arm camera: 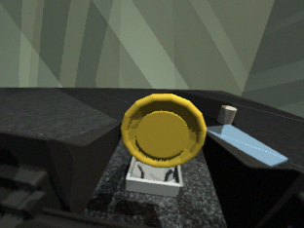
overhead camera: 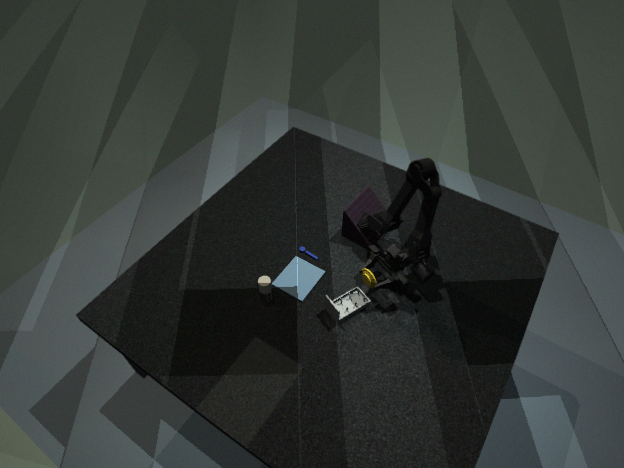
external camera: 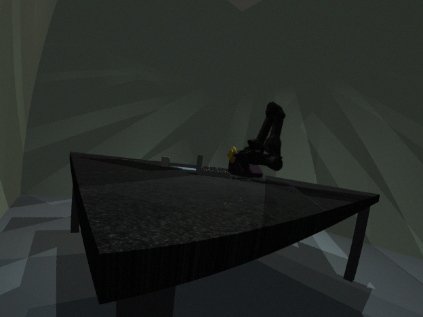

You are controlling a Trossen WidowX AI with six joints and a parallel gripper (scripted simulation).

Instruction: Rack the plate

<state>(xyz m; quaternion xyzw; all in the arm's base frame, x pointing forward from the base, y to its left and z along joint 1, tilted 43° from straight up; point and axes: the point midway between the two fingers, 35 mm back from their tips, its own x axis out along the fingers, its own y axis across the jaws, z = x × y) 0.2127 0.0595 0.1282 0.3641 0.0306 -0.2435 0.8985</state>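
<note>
Right now the white dish rack is 80 mm below my gripper tip, 60 mm ahead of it and 30 mm to the right of it. Round my gripper tip: blue spoon 270 mm to the right, 100 mm below, 70 mm behind; then light blue mat 240 mm to the right, 100 mm below, 40 mm ahead; then yellow plate 10 mm behind.
</note>
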